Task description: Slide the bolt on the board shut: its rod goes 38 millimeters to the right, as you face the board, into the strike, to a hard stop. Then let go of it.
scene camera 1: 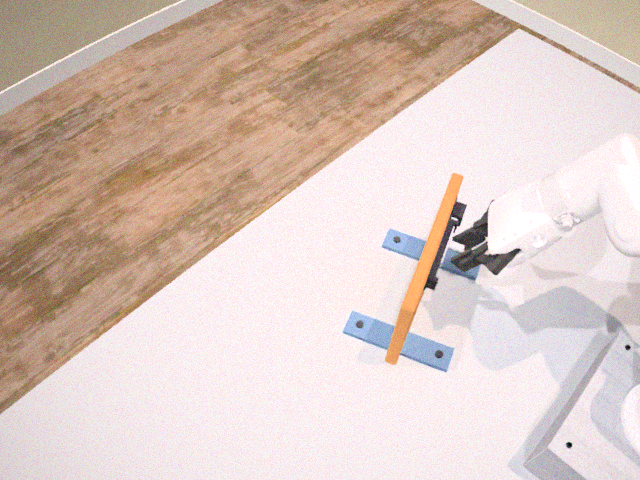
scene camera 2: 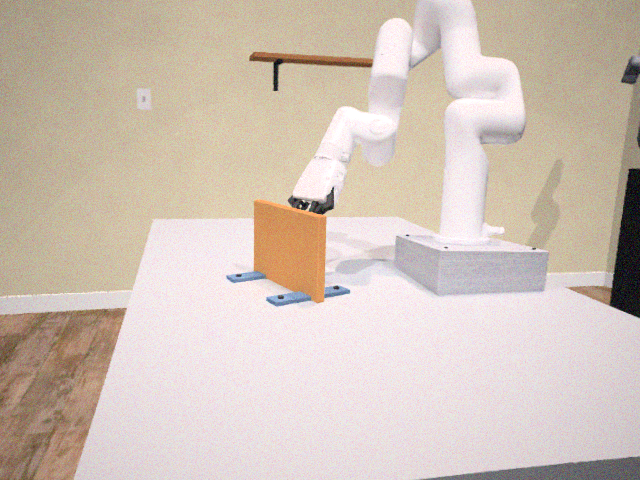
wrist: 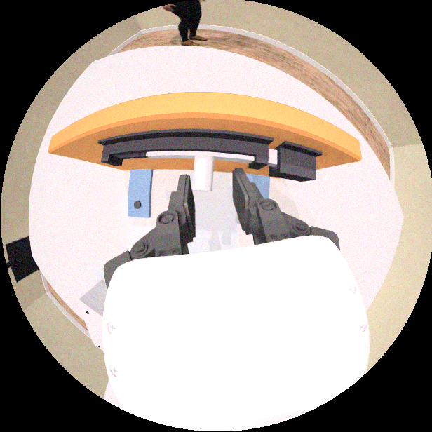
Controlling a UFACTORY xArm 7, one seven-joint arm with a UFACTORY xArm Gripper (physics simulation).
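Places are measured from the arm's base along level axes (x ahead, y left, z up), in centimetres.
Pixels of known places: gripper, fingertip midpoint: (scene camera 1: 457,254); arm's base at its link origin: (scene camera 2: 460,240).
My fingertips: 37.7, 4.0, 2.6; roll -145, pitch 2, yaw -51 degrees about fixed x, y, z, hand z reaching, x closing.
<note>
Ahead of a thing's pixels: the offset from my fingertips to its top centre, as dx, dy, dz. "*": to the spot under its first point. Level surfaces: height alone.
The orange board @(+2.3, +4.1, +5.9) (scene camera 1: 433,245) (scene camera 2: 289,248) (wrist: 200,105) stands upright. In the wrist view its dark bolt housing (wrist: 185,144) holds the white rod (wrist: 230,157), with a white knob (wrist: 202,175) sticking out toward me. The rod's right end (wrist: 272,157) spans the gap to the dark strike (wrist: 296,164) and meets its left side; how deep it sits is hidden. My gripper (scene camera 1: 455,251) (scene camera 2: 309,207) (wrist: 211,186) is open, its fingertips on either side of the knob. The knob is nearer the left finger, and a wider gap shows on its right. The board hides the bolt in scene camera 2.
Blue feet @(* +2.1, +14.5, -9.9) (scene camera 1: 369,330) (scene camera 2: 281,298) (wrist: 140,192) bear the board on the white table @(dz -10.7) (scene camera 1: 232,387) (scene camera 2: 361,392). The arm's grey base block (scene camera 1: 584,439) (scene camera 2: 491,271) stands on the robot's side of the board. A person (wrist: 190,22) stands beyond the table.
</note>
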